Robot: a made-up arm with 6 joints.
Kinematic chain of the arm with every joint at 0, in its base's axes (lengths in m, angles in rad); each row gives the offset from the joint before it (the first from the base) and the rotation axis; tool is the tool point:
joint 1: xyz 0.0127 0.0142 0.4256 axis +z
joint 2: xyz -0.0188 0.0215 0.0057 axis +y
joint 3: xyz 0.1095 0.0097 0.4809 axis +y
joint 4: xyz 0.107 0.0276 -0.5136 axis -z
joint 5: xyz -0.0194 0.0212 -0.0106 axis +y
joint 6: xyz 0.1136 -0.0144 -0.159 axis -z
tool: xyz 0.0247 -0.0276 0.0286
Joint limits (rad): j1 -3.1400..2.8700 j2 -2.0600..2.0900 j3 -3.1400..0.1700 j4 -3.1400..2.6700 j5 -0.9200..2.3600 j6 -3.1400..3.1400
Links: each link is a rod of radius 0.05 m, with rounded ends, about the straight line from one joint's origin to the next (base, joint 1, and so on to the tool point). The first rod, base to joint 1, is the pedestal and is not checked.
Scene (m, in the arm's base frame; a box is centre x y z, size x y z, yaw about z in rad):
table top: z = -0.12
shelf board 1: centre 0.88 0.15 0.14 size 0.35 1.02 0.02 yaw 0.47
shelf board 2: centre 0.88 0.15 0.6 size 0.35 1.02 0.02 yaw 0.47
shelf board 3: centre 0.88 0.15 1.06 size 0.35 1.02 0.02 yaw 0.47
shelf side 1: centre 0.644 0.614 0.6 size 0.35 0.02 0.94 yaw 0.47
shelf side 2: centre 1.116 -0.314 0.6 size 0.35 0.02 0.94 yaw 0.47
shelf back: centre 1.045 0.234 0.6 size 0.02 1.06 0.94 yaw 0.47
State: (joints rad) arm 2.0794 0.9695 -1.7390 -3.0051 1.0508 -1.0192
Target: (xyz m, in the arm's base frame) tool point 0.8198 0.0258 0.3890
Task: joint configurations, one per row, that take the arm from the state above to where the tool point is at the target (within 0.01 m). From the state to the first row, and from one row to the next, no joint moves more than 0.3 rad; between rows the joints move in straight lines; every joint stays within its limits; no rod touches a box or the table.
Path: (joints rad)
1: 1.8951 0.7812 -1.4821 -2.9623 1.0602 -0.8346
2: 1.7109 0.5929 -1.2253 -2.9195 1.0696 -0.6500
3: 1.5266 0.4047 -0.9684 -2.8767 1.0789 -0.4654
4: 1.3424 0.2164 -0.7115 -2.8339 1.0883 -0.2807
5: 1.1581 0.0281 -0.4547 -2.7911 1.0977 -0.0961
6: 0.9738 -0.1602 -0.1978 -2.7484 1.1071 0.0885
7: 0.7896 -0.3484 0.0591 -2.7056 1.1164 0.2731
8: 0.5912 -0.2751 -0.0787 -2.7322 1.0650 -0.0155
9: 0.3927 -0.2018 -0.2165 -2.7588 1.0136 -0.3041
10: 0.1943 -0.1285 -0.3543 -2.7855 0.9622 -0.5927
11: -0.0041 -0.0552 -0.4921 -2.8121 0.9108 -0.8813
12: -0.2025 0.0181 -0.6299 -2.8388 0.8594 -1.1699
13: -0.1124 0.1695 -0.8206 -2.8503 0.9166 -1.1568
14: -0.0224 0.3209 -1.0112 -2.8618 0.9737 -1.1436

